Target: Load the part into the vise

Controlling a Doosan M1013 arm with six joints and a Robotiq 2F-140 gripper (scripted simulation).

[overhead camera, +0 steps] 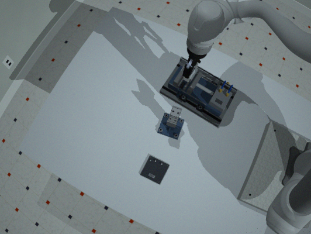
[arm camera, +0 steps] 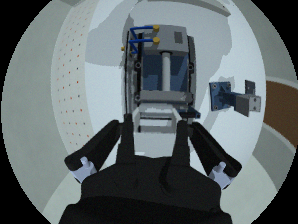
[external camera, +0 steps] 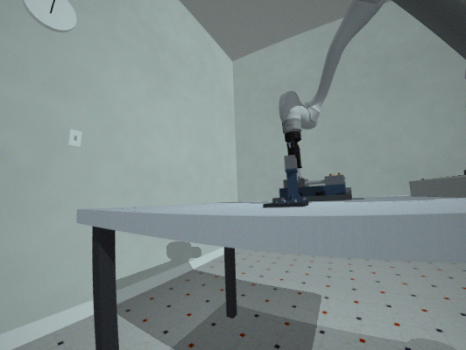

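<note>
The part is 2 cm below my hand. The rest, counted from my hand: vise 8 cm below, 6 cm behind, 3 cm to the left; then air cylinder 16 cm behind, 5 cm to the left, 4 cm below.
</note>
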